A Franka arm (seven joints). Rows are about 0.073 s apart.
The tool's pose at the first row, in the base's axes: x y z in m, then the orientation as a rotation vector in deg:
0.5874, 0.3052, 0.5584, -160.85, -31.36, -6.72
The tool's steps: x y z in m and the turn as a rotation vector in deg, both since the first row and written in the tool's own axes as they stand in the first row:
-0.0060, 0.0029, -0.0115, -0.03, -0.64, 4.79
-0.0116, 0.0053, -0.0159, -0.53, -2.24, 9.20
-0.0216, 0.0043, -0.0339, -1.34, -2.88, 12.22
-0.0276, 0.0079, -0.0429, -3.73, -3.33, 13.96
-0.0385, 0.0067, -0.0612, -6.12, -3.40, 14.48
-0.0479, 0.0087, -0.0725, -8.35, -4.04, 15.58
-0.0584, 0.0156, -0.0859, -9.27, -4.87, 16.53
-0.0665, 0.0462, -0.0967, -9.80, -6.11, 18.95
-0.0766, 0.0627, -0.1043, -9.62, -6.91, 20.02
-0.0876, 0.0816, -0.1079, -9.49, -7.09, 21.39
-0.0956, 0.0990, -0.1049, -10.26, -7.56, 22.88
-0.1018, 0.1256, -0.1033, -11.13, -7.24, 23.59
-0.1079, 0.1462, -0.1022, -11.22, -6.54, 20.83
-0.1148, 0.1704, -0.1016, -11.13, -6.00, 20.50
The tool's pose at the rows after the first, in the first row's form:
0.5826, 0.2972, 0.5679, -162.04, -24.73, -4.86
0.5783, 0.2918, 0.5708, -163.55, -18.83, -1.86
0.5682, 0.2840, 0.5869, -164.82, -14.66, -0.56
0.5637, 0.2761, 0.5939, -167.41, -12.24, -0.23
0.5527, 0.2680, 0.6103, -169.80, -11.46, -0.69
0.5445, 0.2597, 0.6193, -172.18, -9.93, -0.15
0.5370, 0.2460, 0.6290, -173.29, -8.65, 1.01
0.5409, 0.2128, 0.6305, -174.10, -5.25, 3.21
0.5376, 0.1923, 0.6323, -174.06, -3.82, 4.67
0.5345, 0.1706, 0.6295, -173.96, -1.80, 5.26
0.5338, 0.1531, 0.6211, -174.75, 0.41, 6.08
0.5381, 0.1277, 0.6120, -175.53, 1.62, 5.53
0.5403, 0.1075, 0.6049, -175.58, -2.42, 3.87
0.5431, 0.0837, 0.5972, -175.40, -2.81, 3.03

